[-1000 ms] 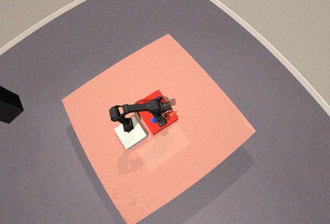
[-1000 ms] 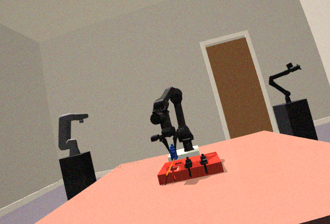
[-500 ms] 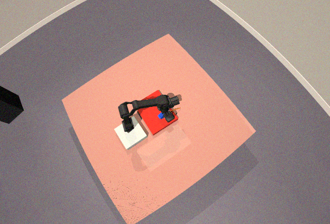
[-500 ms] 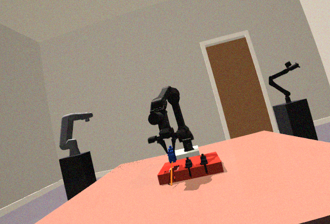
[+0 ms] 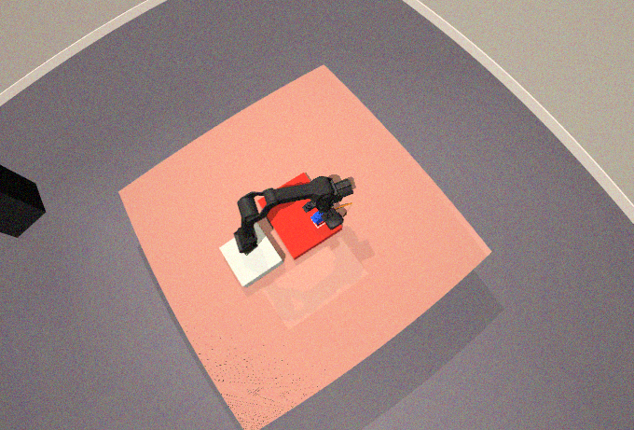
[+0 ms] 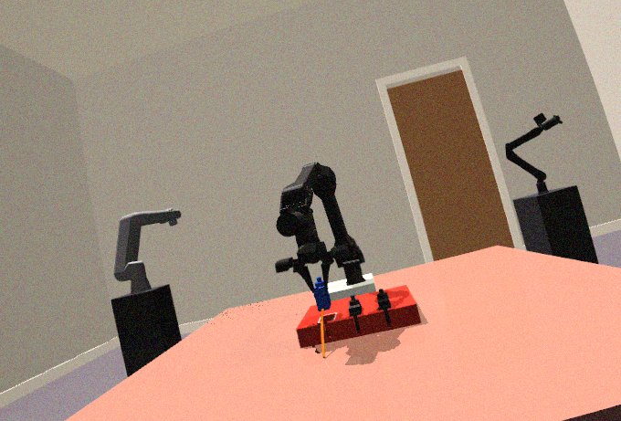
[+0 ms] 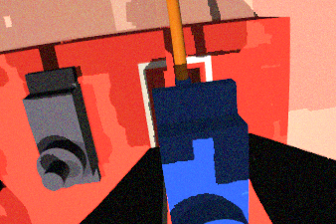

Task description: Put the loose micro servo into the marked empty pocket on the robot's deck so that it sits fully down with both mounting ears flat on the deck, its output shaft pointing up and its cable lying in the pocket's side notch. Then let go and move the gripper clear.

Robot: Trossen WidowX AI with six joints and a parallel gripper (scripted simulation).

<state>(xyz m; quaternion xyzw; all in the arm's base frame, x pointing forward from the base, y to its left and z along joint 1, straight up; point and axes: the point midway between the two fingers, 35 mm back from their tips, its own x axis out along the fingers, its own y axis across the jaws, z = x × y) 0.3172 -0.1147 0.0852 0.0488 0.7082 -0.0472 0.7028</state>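
Right now my gripper tip is 11 cm past the red deck, 10 cm above it and 9 cm to the right of it.
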